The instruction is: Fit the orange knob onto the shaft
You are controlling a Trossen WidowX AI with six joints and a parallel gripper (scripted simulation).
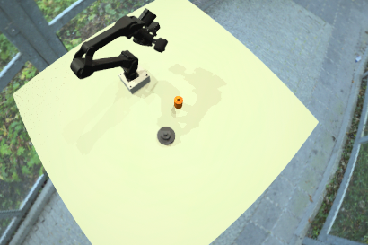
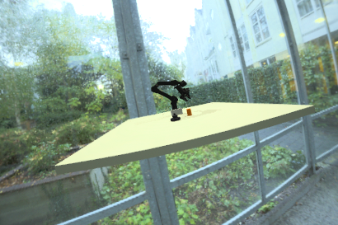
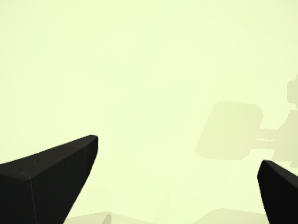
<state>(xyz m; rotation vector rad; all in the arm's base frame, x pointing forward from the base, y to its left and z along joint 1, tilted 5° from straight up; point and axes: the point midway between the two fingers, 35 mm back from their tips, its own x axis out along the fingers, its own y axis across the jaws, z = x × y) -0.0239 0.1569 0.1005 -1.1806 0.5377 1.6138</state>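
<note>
My gripper tip is now 27 cm short of the orange knob, 4 cm to the left of it and 9 cm above it. From my gripper tip the other things lie so: pedestal (37 cm ahead, 17 cm to the right, 9 cm below).
</note>
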